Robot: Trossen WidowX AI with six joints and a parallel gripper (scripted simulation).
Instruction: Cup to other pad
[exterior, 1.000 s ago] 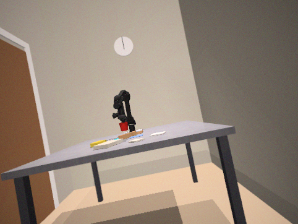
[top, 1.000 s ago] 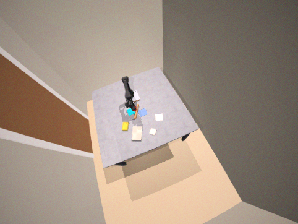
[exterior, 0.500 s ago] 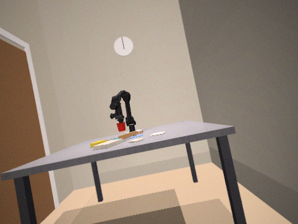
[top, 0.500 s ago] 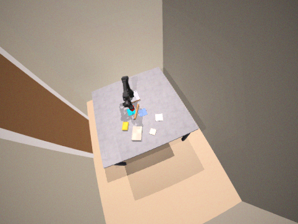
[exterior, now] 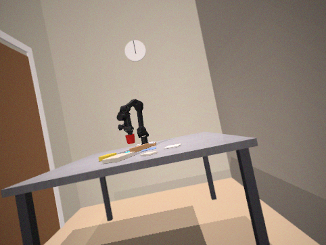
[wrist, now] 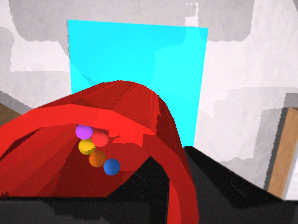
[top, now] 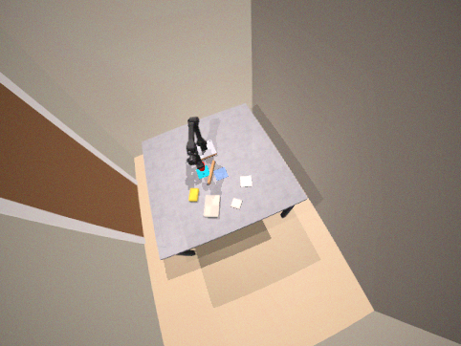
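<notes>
Right now my gripper tip is 30 mm short of the cyan pad and 110 mm above it. The rest, counted from my gripper tip: yellow block: 210 mm ahead, 150 mm to the right, 90 mm below; wooden bar: 70 mm ahead, 70 mm to the left, 90 mm below.
</notes>
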